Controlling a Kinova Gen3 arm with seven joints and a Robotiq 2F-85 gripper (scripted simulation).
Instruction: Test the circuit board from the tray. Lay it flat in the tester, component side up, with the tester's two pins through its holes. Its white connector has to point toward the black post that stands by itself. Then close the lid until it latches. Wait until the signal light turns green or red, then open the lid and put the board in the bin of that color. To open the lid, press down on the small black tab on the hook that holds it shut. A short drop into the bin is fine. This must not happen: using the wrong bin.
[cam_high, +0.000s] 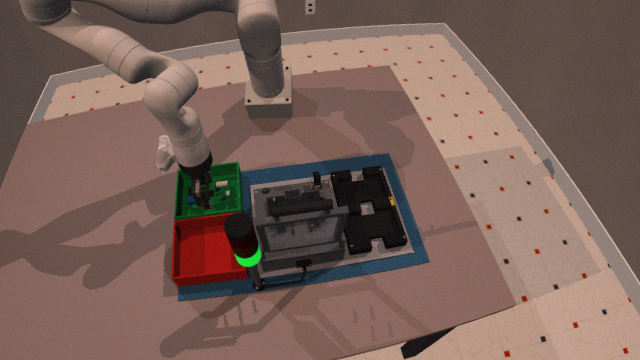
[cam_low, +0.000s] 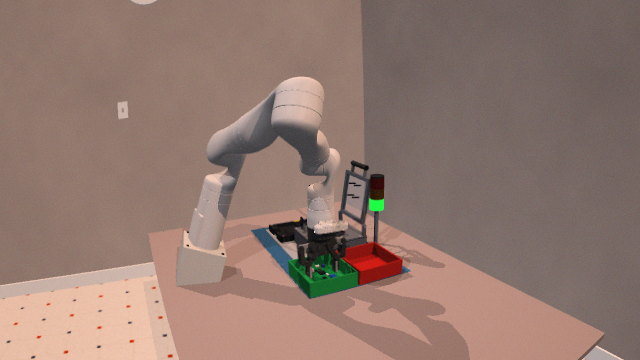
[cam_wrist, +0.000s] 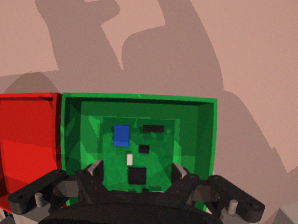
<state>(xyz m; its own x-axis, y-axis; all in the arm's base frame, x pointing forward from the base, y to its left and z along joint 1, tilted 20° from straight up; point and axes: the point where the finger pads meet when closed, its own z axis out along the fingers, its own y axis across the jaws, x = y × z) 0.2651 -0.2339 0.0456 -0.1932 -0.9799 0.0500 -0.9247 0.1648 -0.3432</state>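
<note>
The green bin lies 20 mm below my hand. Also, from my hand: red bin 150 mm ahead, 30 mm to the right, 20 mm below; then green circuit board 10 mm below; then tester lid 260 mm ahead, 160 mm to the left, 150 mm above.
</note>
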